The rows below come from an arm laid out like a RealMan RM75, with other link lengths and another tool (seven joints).
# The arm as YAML. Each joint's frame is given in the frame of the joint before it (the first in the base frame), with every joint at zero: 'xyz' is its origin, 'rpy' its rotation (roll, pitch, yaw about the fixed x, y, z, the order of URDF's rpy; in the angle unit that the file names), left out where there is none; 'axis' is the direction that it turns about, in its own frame. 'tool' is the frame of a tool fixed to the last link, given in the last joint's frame.
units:
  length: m
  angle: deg
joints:
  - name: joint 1
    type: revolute
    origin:
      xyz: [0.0, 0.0, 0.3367]
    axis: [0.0, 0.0, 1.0]
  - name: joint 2
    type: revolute
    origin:
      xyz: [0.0, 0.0, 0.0]
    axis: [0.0, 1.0, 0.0]
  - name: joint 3
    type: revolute
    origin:
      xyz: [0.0, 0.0, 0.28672]
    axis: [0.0, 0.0, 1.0]
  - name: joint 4
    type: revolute
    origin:
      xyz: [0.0, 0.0, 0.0]
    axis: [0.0, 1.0, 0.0]
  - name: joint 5
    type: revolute
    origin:
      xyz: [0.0, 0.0, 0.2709]
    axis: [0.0, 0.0, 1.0]
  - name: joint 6
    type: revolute
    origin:
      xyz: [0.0, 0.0, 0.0]
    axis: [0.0, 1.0, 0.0]
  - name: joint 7
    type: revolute
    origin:
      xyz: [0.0, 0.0, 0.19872]
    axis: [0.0, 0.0, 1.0]
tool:
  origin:
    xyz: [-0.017, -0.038, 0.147]
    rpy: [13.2, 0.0, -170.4]
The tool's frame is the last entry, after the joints.
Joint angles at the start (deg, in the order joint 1, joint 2, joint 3, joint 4, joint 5, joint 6, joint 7):
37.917 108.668 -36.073 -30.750 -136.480 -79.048 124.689
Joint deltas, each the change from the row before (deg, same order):
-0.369 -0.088 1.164 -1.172 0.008 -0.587 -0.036
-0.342 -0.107 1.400 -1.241 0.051 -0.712 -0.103
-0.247 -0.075 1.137 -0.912 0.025 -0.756 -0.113
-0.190 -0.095 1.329 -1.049 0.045 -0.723 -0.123
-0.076 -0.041 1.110 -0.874 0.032 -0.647 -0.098
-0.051 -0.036 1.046 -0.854 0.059 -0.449 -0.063
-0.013 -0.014 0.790 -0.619 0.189 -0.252 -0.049
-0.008 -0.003 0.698 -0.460 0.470 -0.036 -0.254
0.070 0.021 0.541 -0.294 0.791 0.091 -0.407
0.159 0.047 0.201 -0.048 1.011 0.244 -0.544
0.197 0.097 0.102 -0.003 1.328 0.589 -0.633
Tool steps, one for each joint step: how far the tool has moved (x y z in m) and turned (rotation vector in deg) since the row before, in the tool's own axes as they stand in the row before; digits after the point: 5 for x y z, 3 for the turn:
0.00694 -0.00031 -0.00804 0.050 1.225 -0.173
0.00817 -0.00109 -0.00879 0.164 1.400 -0.231
0.00534 -0.00169 -0.00635 0.288 0.948 -0.142
0.00765 -0.00198 -0.00743 0.245 1.212 -0.270
0.00654 -0.00249 -0.00545 0.279 0.954 -0.275
0.00722 -0.00191 -0.00547 0.148 1.042 -0.301
0.00635 -0.00184 -0.00382 0.172 0.931 -0.246
0.00721 -0.00214 -0.00296 0.266 1.082 -0.399
0.00808 -0.00353 -0.00122 0.486 1.142 -0.561
0.00756 -0.00449 0.00125 0.631 0.951 -0.703
0.00969 -0.00470 0.00204 0.640 1.270 -0.848

